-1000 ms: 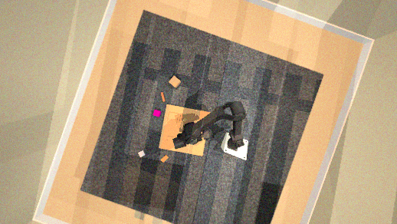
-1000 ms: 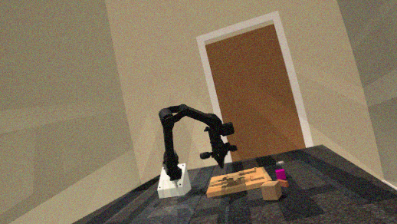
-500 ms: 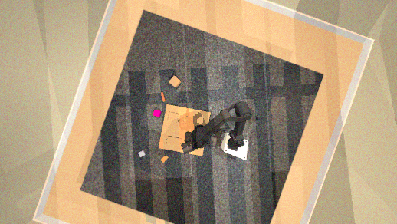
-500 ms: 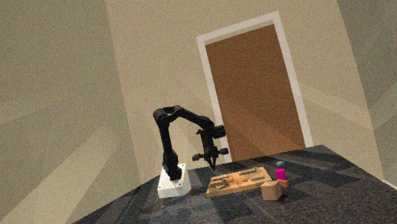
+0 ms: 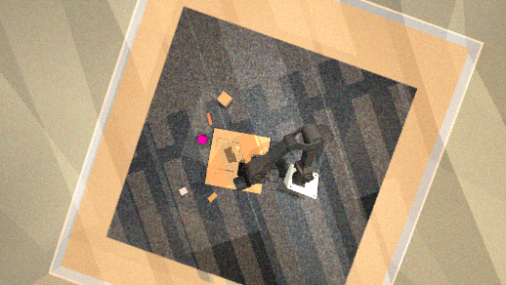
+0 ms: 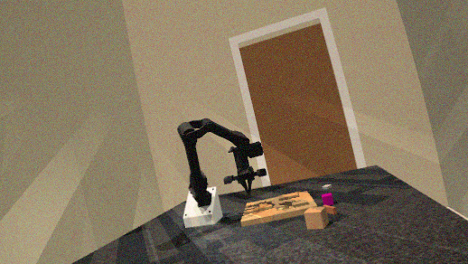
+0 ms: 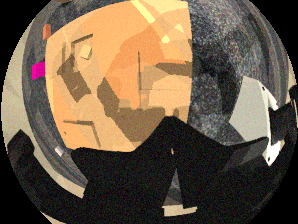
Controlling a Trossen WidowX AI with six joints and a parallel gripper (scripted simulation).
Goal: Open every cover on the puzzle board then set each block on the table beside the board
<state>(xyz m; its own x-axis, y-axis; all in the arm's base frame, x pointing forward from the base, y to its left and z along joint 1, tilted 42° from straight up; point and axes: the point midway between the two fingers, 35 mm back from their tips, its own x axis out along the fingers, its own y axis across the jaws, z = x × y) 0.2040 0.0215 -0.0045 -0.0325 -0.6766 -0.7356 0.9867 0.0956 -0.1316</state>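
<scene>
Now: gripper tip 11 cm short of the tan wooden puzzle board, 6 cm above it and 2 cm to the right of it. Also, from my gripper tip: tan cube 28 cm to the right, 27 cm ahead, 6 cm below; then magenta block 32 cm ahead, 6 cm below, 5 cm to the right; then orange block 32 cm ahead, 16 cm to the right, 7 cm below.
</scene>
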